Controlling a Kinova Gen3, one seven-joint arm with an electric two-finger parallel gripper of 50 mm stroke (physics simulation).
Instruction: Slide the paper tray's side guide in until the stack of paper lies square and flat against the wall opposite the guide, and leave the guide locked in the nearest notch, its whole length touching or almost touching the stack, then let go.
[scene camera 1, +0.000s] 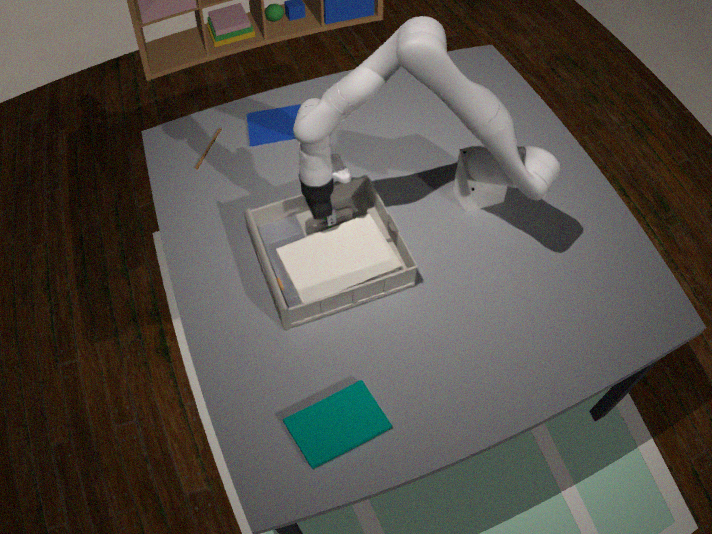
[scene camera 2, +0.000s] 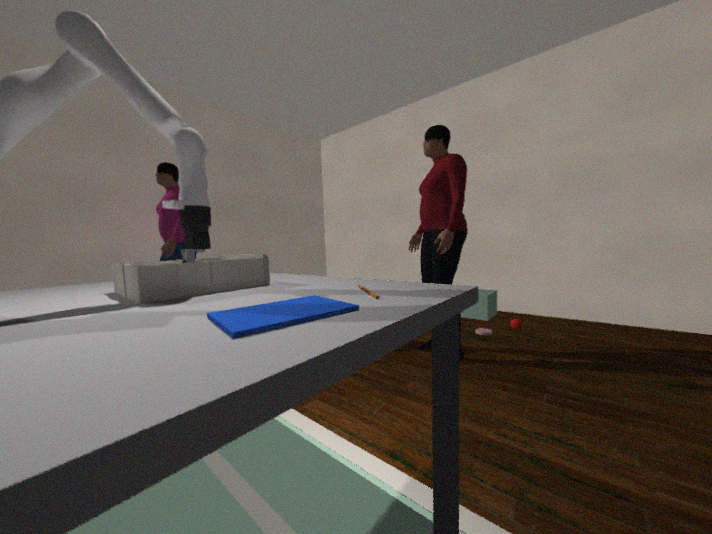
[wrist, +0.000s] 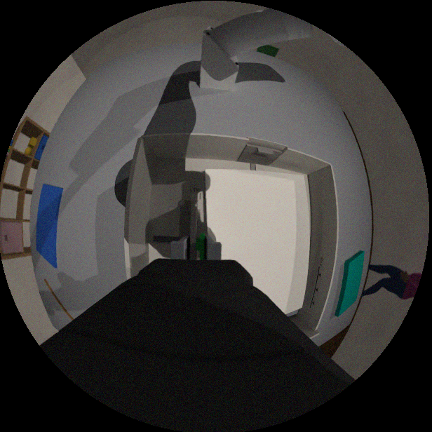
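Seen in the pictures: gripper, fingertip midpoint: (scene camera 1: 329, 220); arm's base at its link origin: (scene camera 1: 483, 165).
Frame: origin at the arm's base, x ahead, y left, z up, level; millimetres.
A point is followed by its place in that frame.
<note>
The grey-beige paper tray (scene camera 1: 351, 296) @(x 461, y 163, z -74 mm) (scene camera 2: 166, 281) @(x 330, y -128, z -81 mm) (wrist: 326, 225) stands on the table. A thick white paper stack (scene camera 1: 336, 252) @(x 437, y 33, z -82 mm) (wrist: 255, 235) lies in it, near the wall opposite the guide; in scene camera 1 a thin dark gap shows by that wall's right part, so I cannot tell if it is fully square and flat. The side guide (scene camera 1: 349, 219) @(x 362, y -52, z -93 mm) (wrist: 204, 200) runs along the stack's other side, touching or almost touching it. My gripper (scene camera 1: 329, 221) @(x 414, y -55, z -71 mm) (scene camera 2: 188, 256) (wrist: 197, 244) is inside the tray, shut on the guide's green grip part (wrist: 201, 245). The notch engagement is hidden.
A blue flat book (scene camera 1: 270, 126) @(x 409, y -499, z -116 mm) (scene camera 2: 281, 314) @(x 345, y -524, z -116 mm) (wrist: 49, 225) and a thin orange-brown pencil (scene camera 1: 208, 148) @(x 609, y -507, z -119 mm) (scene camera 2: 368, 291) @(x 593, y -525, z -118 mm) (wrist: 59, 299) lie on the table. A teal flat book (scene camera 1: 338, 423) @(x 619, y 421, z -106 mm) (wrist: 350, 284) lies beyond the tray's opposite wall. The tray's walls surround my fingers.
</note>
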